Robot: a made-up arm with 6 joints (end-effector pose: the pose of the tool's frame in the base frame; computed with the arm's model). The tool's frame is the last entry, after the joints.
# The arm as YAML. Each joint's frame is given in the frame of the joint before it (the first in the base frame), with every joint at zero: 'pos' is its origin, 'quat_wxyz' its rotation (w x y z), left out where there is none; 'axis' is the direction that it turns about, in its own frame. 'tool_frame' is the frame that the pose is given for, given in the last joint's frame.
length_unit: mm
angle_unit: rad
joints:
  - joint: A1
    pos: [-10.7, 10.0, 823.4]
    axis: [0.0, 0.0, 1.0]
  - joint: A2
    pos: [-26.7, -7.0, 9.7]
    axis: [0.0, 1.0, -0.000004]
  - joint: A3
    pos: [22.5, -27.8, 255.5]
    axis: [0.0, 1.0, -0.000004]
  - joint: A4
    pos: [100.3, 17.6, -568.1]
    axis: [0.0, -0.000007, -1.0]
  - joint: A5
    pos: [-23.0, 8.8, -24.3]
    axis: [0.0, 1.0, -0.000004]
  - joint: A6
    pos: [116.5, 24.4, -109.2]
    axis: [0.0, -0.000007, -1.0]
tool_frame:
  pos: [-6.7, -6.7, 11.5]
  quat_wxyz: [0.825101, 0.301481, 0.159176, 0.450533]
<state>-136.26 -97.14 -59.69 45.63 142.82 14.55</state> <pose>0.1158 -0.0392 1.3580 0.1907 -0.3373 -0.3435 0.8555</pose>
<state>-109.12 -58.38 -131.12 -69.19 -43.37 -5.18</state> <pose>0.2384 0.3979 1.5459 -0.8196 0.5609 0.1167 0.0118</pose>
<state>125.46 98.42 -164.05 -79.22 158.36 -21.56</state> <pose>-0.2965 0.7104 0.5908 -0.6736 0.4551 0.4447 0.3759</pose>
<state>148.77 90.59 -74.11 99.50 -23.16 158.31</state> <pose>-0.0743 0.2221 0.1648 0.4665 -0.3184 -0.3078 0.7657</pose>
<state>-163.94 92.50 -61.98 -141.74 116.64 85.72</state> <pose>-0.1210 0.1310 0.1406 0.2736 0.6131 -0.4009 0.6233</pose>
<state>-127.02 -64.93 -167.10 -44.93 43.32 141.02</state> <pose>0.5248 0.7039 1.3667 0.6301 0.6662 -0.3965 0.0449</pose>
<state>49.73 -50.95 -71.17 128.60 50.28 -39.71</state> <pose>0.2240 0.2669 1.5205 -0.7339 0.4497 -0.4991 0.1005</pose>
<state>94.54 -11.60 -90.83 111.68 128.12 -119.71</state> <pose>-0.1876 0.5159 1.4135 -0.3893 0.3283 -0.2541 0.8222</pose>
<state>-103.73 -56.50 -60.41 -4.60 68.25 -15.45</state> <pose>-0.1071 -0.3926 1.3478 -0.0902 -0.0621 -0.2378 0.9651</pose>
